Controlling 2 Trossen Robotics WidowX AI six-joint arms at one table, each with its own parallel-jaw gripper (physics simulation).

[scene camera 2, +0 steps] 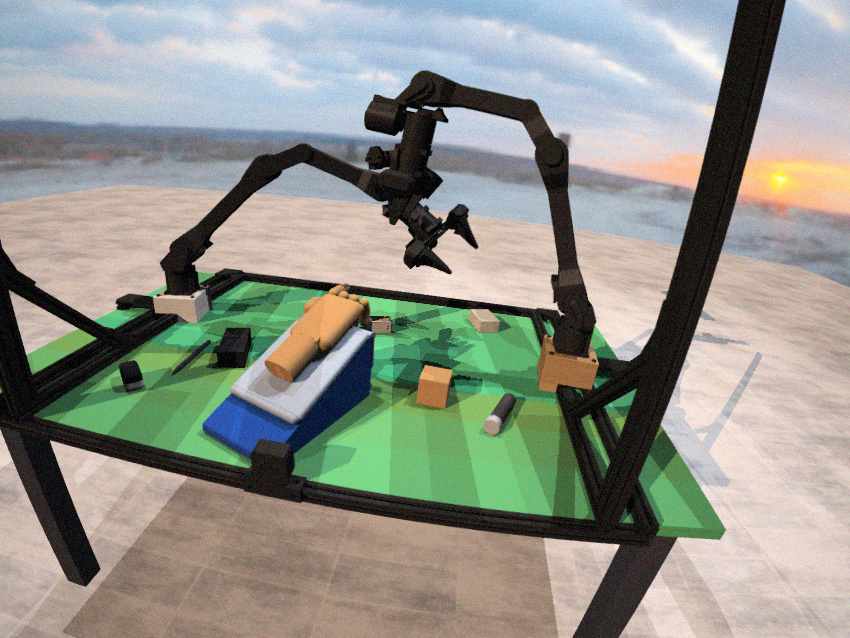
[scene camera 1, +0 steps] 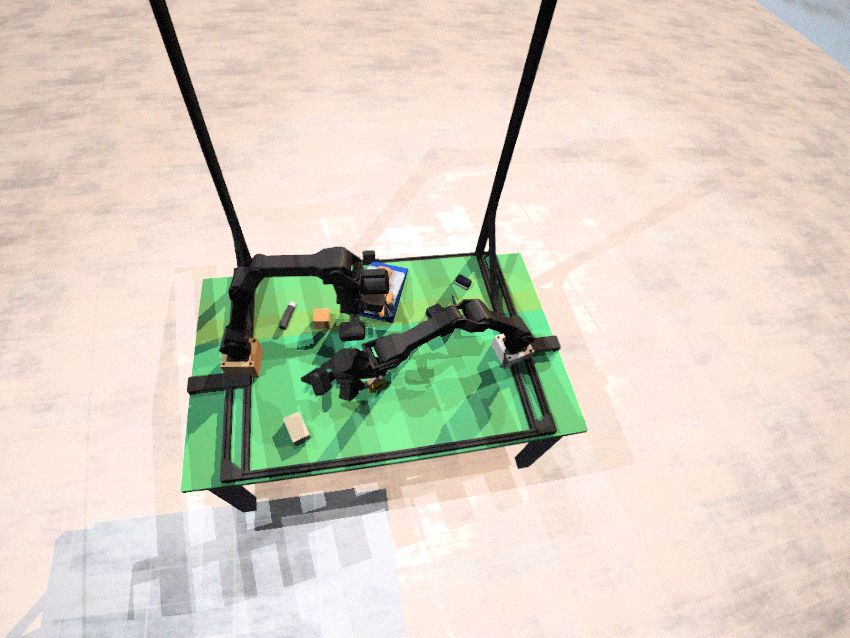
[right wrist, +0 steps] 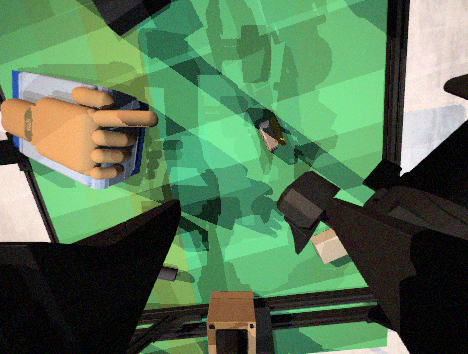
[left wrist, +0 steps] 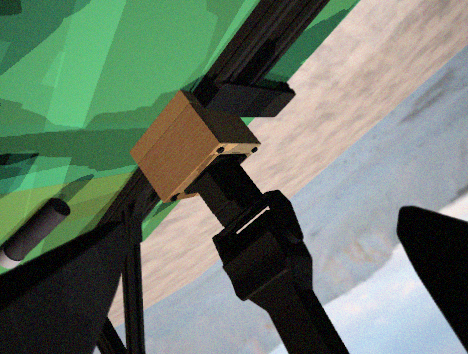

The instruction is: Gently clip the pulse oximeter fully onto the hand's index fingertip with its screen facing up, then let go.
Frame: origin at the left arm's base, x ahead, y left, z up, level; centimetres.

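Seen in the pictures: left gripper, fingertip midpoint: (scene camera 2: pixel 464 260) (right wrist: pixel 330 280) (left wrist: pixel 262 227); right gripper, fingertip midpoint: (scene camera 2: pixel 398 221) (right wrist: pixel 253 205); left arm's base, origin of the base link: (scene camera 2: pixel 182 290) (scene camera 1: pixel 514 343); right arm's base, origin of the base link: (scene camera 2: pixel 570 348) (scene camera 1: pixel 239 352) (right wrist: pixel 231 341) (left wrist: pixel 215 172).
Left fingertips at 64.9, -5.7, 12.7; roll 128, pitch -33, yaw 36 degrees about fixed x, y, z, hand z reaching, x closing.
Observation:
Pixels of each thing's top centre, then the offset from my left fingertips to it, as dx, dy, dz.
- pulse oximeter, middle of its top: (right wrist: pixel 273 134) (scene camera 2: pixel 379 318) (scene camera 1: pixel 375 381) -17.7, +1.5, -15.3
- orange cube, middle of its top: (scene camera 2: pixel 436 374) (scene camera 1: pixel 321 314) -8.5, -26.7, -13.5
- beige block, middle of its top: (right wrist: pixel 337 247) (scene camera 2: pixel 484 315) (scene camera 1: pixel 296 426) +8.7, +7.3, -15.5
- dark cylinder, middle of its top: (left wrist: pixel 38 243) (scene camera 2: pixel 502 405) (right wrist: pixel 151 275) (scene camera 1: pixel 286 313) +2.2, -32.7, -15.8
- black box, middle of its top: (scene camera 2: pixel 234 338) (scene camera 1: pixel 440 317) -46.6, -13.6, -15.0
- thin pen, middle of its top: (scene camera 2: pixel 191 354) -54.6, -16.3, -17.6
- small black piece, middle of its top: (scene camera 2: pixel 129 367) (scene camera 1: pixel 464 279) -61.7, -26.3, -15.3
The tan hand (scene camera 2: pixel 321 325) (right wrist: pixel 78 137) rests on a grey-topped blue wedge (scene camera 2: pixel 315 405) (scene camera 1: pixel 399 279), with its index finger (right wrist: pixel 127 119) stretched out bare. The pulse oximeter (right wrist: pixel 270 135) (scene camera 2: pixel 381 325) (scene camera 1: pixel 378 384), small, grey and yellow, lies on the green table well clear of the fingertip. My right gripper (right wrist: pixel 253 205) (scene camera 1: pixel 362 304) is open and empty, high above the hand and the oximeter. My left gripper (scene camera 2: pixel 444 243) (scene camera 1: pixel 333 386) is open and empty, raised over the middle of the table. The left wrist view shows only the right arm's brown base (left wrist: pixel 180 154).
On the table lie an orange cube (scene camera 2: pixel 434 386) (scene camera 1: pixel 321 318), a beige block (scene camera 2: pixel 485 320) (right wrist: pixel 329 246) (scene camera 1: pixel 296 427), a dark cylinder (scene camera 2: pixel 500 413) (scene camera 1: pixel 287 314), a black box (scene camera 2: pixel 233 347), a thin pen (scene camera 2: pixel 191 357) and a small black piece (scene camera 2: pixel 131 374). A black frame (scene camera 2: pixel 423 506) rims the table.

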